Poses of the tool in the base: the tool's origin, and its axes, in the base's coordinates. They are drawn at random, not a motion.
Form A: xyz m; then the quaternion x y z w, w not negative.
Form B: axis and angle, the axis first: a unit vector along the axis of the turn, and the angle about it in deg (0 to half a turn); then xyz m. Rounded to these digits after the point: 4 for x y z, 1 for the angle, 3 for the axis.
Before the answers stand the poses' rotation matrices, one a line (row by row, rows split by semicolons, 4 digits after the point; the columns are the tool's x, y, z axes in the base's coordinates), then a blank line. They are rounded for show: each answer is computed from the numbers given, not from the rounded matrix.
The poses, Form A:
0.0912, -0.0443, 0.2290, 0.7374, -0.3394, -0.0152, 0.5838
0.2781, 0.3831, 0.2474, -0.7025, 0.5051, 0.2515, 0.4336
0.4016, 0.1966, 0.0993, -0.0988, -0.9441, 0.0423, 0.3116
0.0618, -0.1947, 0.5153, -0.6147, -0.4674, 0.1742, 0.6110
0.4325, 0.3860, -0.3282, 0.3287, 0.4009, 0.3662, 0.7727
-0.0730, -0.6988, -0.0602, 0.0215, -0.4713, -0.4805, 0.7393
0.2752, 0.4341, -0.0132, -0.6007, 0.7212, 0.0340, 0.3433
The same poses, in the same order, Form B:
0.7692 -0.4828 -0.4187; -0.5183 -0.0880 -0.8507; 0.3739 0.8713 -0.3179
0.3632 -0.9279 0.0847; -0.4916 -0.1136 0.8634; -0.7915 -0.3552 -0.4974
-0.7863 0.1602 -0.5967; 0.2129 0.9769 -0.0183; 0.5800 -0.1414 -0.8022
0.5024 0.3618 -0.7853; 0.7875 0.1836 0.5883; 0.3570 -0.9140 -0.1927
0.4103 -0.3024 0.8603; 0.8295 0.5157 -0.2144; -0.3788 0.8016 0.4624
0.0940 0.6902 -0.7175; -0.7307 0.5373 0.4211; 0.6762 0.4847 0.5548
-0.0426 -0.8898 0.4543; -0.8431 0.2760 0.4615; -0.5360 -0.3634 -0.7620

0.908, -0.418, -0.019, 108.6, 0.0912, -0.0443, 0.2290
-0.780, 0.561, 0.279, 128.6, 0.2781, 0.3831, 0.2474
-0.104, -0.994, 0.045, 143.7, 0.4016, 0.1966, 0.0993
-0.777, -0.590, 0.220, 104.7, 0.0618, -0.1947, 0.5153
0.518, 0.632, 0.577, 78.8, 0.4325, 0.3860, -0.3282
0.032, -0.700, -0.714, 84.7, -0.0730, -0.6988, -0.0602
-0.640, 0.768, 0.036, 139.8, 0.2752, 0.4341, -0.0132

